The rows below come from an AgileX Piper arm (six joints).
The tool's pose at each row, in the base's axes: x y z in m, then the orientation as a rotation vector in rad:
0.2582, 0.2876, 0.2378, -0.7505, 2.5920, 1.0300
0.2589, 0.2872, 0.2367, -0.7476, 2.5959, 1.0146
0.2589, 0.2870, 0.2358, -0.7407, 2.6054, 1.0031
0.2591, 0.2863, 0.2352, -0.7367, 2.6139, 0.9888
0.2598, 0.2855, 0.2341, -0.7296, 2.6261, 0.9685
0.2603, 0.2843, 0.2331, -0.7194, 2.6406, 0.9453
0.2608, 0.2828, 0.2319, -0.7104, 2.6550, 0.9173
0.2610, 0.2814, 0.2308, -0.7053, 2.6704, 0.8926
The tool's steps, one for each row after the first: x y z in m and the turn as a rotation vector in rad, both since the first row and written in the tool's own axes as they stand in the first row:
0.0000, -0.0013, 0.0005, 0.0113, 0.0001, 0.0002
0.0005, -0.0019, 0.0010, 0.0205, 0.0036, 0.0061
0.0008, -0.0028, 0.0010, 0.0313, 0.0073, 0.0093
0.0009, -0.0043, 0.0013, 0.0467, 0.0122, 0.0148
0.0014, -0.0058, 0.0012, 0.0645, 0.0175, 0.0226
0.0020, -0.0077, 0.0010, 0.0854, 0.0231, 0.0288
0.0028, -0.0093, 0.0008, 0.1032, 0.0318, 0.0341

